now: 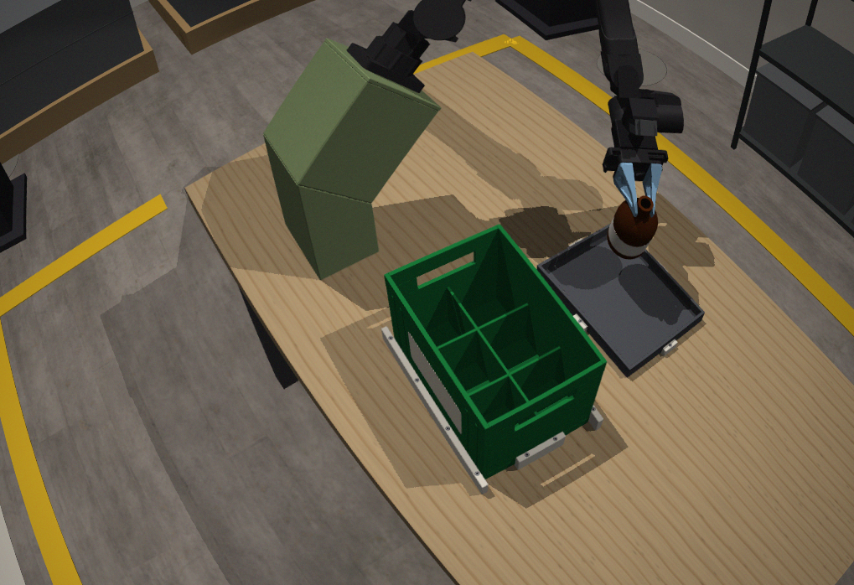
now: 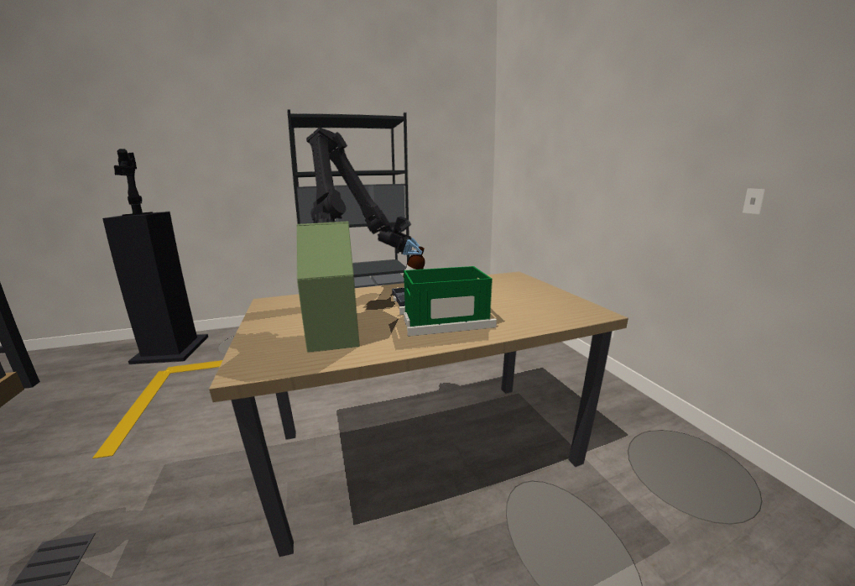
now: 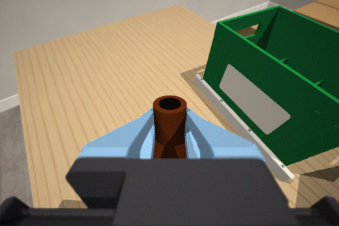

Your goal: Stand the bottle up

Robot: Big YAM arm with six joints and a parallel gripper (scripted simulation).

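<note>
Now: hand 5 cm above the brown bottle, 2 cm past it and 1 cm to the right of it. From my hand the other things lie so: dark grey tray (19 cm below, 1 cm to the right, 1 cm ahead); green crate (29 cm to the right, 12 cm below, 4 cm ahead).
</note>
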